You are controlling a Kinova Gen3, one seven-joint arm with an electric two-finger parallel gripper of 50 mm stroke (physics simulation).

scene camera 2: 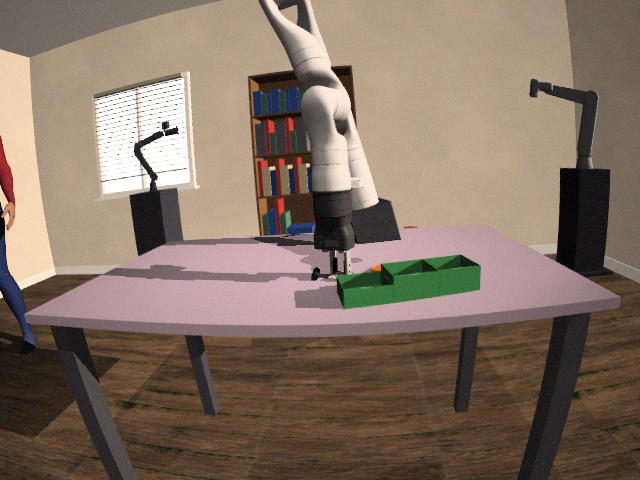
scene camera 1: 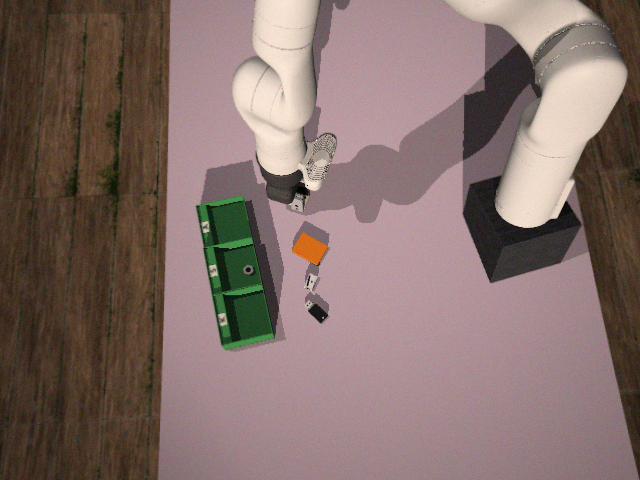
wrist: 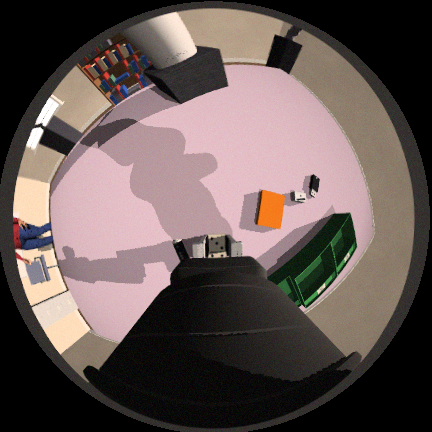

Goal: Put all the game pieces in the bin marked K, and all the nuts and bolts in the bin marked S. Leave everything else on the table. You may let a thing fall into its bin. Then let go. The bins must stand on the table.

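Frame: origin at the arm's base, x ahead, y right, z down, level; millimetres.
Seen in the pictures: gripper, between the fingertips: (scene camera 2: 341, 274) (scene camera 1: 300, 201) (wrist: 216, 242); arm's base, origin of its link: (scene camera 2: 364, 205) (scene camera 1: 524, 203) (wrist: 174, 57).
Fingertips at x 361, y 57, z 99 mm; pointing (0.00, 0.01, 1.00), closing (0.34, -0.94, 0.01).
Pixels of each thing's top centre, then the offset from my fingertips to it. "*": a spot on its surface instead.
- cream domino with black dots, centre of its top: (wrist: 216, 251) (scene camera 2: 338, 274) dx +12, dy +4, dz -6 mm
- grey hex nut, centre of its top: (scene camera 1: 248, 269) dx +92, dy -129, dz -14 mm
- middle green bin, centre of its top: (scene camera 1: 232, 265) (scene camera 2: 409, 267) (wrist: 319, 277) dx +115, dy -130, dz -45 mm
- end bin with a K-like label, a spot on its surface: (scene camera 1: 249, 342) * dx +89, dy -253, dz -15 mm
- small dark cylindrical piece, centre of its top: (wrist: 181, 256) (scene camera 2: 315, 270) dx +0, dy +53, dz -13 mm
- orange block, centre of its top: (wrist: 271, 209) (scene camera 1: 309, 248) dx -14, dy -92, dz -8 mm
- small silver sharpener-like piece, centre of its top: (scene camera 1: 310, 281) (wrist: 300, 196) dx -14, dy -152, dz -10 mm
- black USB stick, centre of its top: (scene camera 1: 315, 310) (wrist: 315, 185) dx -21, dy -202, dz -6 mm
- third green bin, a spot on its surface: (scene camera 1: 230, 223) * dx +124, dy -41, dz -5 mm
My gripper (scene camera 1: 299, 200) (scene camera 2: 340, 273) (wrist: 216, 242) points down at the table, shut on a cream domino with black dots (wrist: 217, 242). In scene camera 2 the domino (scene camera 2: 332, 277) shows low between the fingertips, near the table; in scene camera 1 it is mostly hidden. A grey hex nut (scene camera 1: 248, 269) lies in the middle green bin (scene camera 1: 233, 279), whose label looks like S. The end bin with a K-like label (scene camera 1: 249, 342) looks empty. A small dark cylindrical piece (scene camera 2: 315, 273) (wrist: 179, 250) lies just outside one finger; its kind is unclear.
An orange block (scene camera 1: 310, 248) (wrist: 271, 209), a small silver sharpener-like piece (scene camera 1: 310, 281) (wrist: 299, 197) and a black USB stick (scene camera 1: 317, 312) (wrist: 314, 184) lie in a row beside the bins. The third green bin (scene camera 1: 230, 223) is the one nearest the gripper. The bins stand on the table.
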